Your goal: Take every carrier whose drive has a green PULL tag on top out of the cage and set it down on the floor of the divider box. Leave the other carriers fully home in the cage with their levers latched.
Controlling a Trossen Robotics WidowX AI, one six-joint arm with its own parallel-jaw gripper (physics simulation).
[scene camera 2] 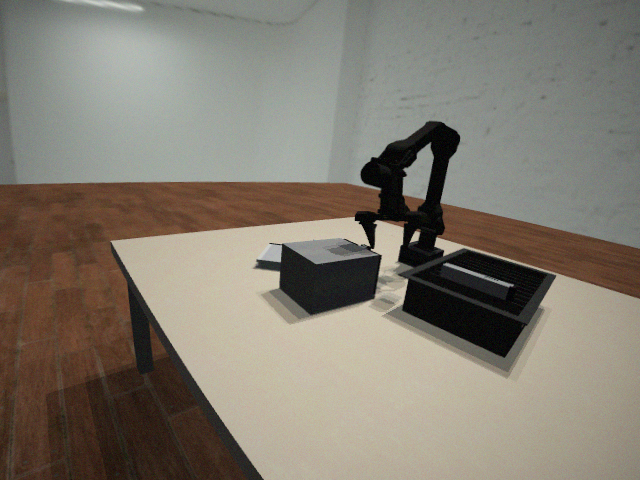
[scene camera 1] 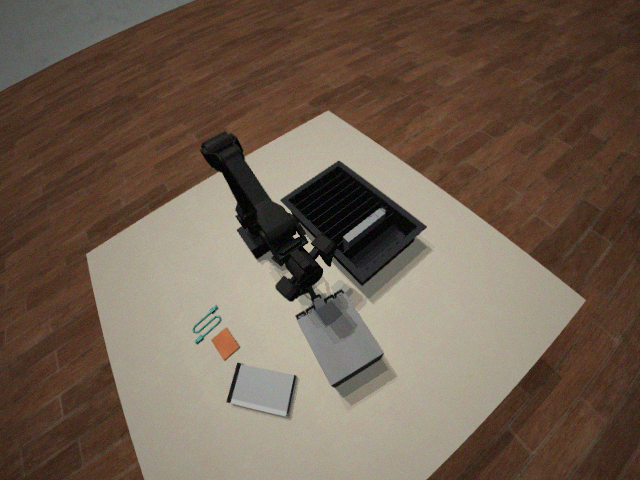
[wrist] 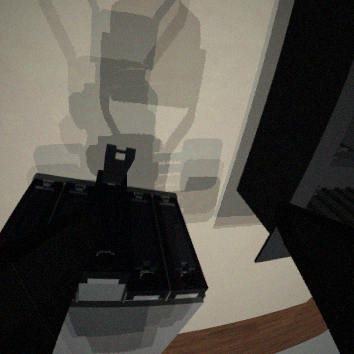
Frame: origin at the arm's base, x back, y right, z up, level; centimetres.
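Seen in the pictures: gripper, between the fingertips: [scene camera 2: 388, 250] [wrist: 188, 211]; arm's base, origin of its link: [scene camera 2: 425, 247] [scene camera 1: 256, 228].
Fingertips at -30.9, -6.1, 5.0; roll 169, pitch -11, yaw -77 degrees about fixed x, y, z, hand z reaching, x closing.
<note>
Pixels of each thing's top centre, then the offset from my fingertips to it, as dx, dy, dz. "spot": a spot on its surface instead.
- grey cage, centre of its top: [wrist: 93, 347] [scene camera 2: 332, 248] [scene camera 1: 337, 333] -15.7, +5.0, +0.8
- carrier, a spot on its surface: [wrist: 102, 290] spot: -6.3, +4.0, +0.3
- dark divider box, centre of its top: [scene camera 2: 486, 274] [scene camera 1: 349, 212] +14.1, -21.5, -1.9
- carrier with a light grey top, centre of its top: [scene camera 2: 478, 274] [scene camera 1: 366, 223] +6.2, -22.1, +0.1
- flat grey case, centre of its top: [scene camera 1: 260, 388] [scene camera 2: 280, 252] -13.5, +30.0, -8.4
- orange square, a spot on its surface: [scene camera 1: 225, 343] spot: +4.0, +33.6, -10.6
- teal cable, centre of its top: [scene camera 1: 205, 323] +13.3, +36.5, -10.2
The grey cage [scene camera 1: 346, 353] [scene camera 2: 330, 281] [wrist: 185, 312] stands on the table. In the wrist view several dark carriers fill its front; one carrier [wrist: 102, 290] stands forward of its neighbours, with its lever [wrist: 120, 162] swung out. The other levers in view lie against their fronts. The dark divider box [scene camera 1: 382, 194] [scene camera 2: 463, 298] [wrist: 295, 100] stands beside the cage. A carrier with a light grey top [scene camera 1: 364, 227] [scene camera 2: 478, 279] is in it, alongside the slots. My gripper [scene camera 1: 321, 281] [scene camera 2: 388, 246] [wrist: 188, 211] is open and empty, above the cage's front edge. No green tag can be made out.
A flat grey case [scene camera 1: 263, 390] [scene camera 2: 268, 255] lies on the table beside the cage. An orange square [scene camera 1: 225, 343] and a teal cable [scene camera 1: 206, 324] lie near it. The arm's base [scene camera 1: 253, 242] stands close to the divider box.
</note>
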